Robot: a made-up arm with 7 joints.
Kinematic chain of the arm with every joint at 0, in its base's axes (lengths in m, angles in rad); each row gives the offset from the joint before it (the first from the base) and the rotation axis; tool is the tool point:
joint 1: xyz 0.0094 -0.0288 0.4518 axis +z
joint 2: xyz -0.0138 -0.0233 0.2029 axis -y
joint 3: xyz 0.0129 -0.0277 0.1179 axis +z
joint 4: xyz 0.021 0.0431 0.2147 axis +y
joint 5: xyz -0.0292 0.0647 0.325 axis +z
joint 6: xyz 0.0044 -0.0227 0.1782 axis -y
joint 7: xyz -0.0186 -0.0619 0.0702 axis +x
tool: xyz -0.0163 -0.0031 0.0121
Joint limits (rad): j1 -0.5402..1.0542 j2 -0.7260..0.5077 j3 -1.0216..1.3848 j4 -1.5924..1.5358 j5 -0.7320..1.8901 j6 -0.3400..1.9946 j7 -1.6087..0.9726
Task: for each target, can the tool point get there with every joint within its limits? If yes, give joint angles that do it. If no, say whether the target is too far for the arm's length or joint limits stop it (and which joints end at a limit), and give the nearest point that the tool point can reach.
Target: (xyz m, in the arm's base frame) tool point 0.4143 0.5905 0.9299
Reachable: yes | joints 0.8740 -0.4509 0.1760 1.2663 -0.2414 -0.0909 -1.2055
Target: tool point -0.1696 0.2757 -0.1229
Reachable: no: joint limits stop it (at a limit: joint 1, joint 2, joint 4, joint 5) | nearest point -0.3712 0.3325 0.5742 | short by 0.728 m
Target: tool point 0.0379 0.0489 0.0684
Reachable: no: joint limits stop it (at a limit: joint 1, joint 2, joint 4, joint 5, joint 7) | nearest point 0.2600 0.4548 0.5124 | short by 0.641 m
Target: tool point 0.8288 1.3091 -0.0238
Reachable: no: too far | nearest point 0.4179 0.5866 0.5391 | short by 1.004 m
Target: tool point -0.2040 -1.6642 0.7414
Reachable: no: too far | nearest point -0.0981 -0.7778 0.8725 | short by 0.902 m
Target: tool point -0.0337 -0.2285 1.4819
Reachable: yes | joints 0.1907 -0.1923 0.5214 -0.4910 0.6258 0.6192 -0.4241
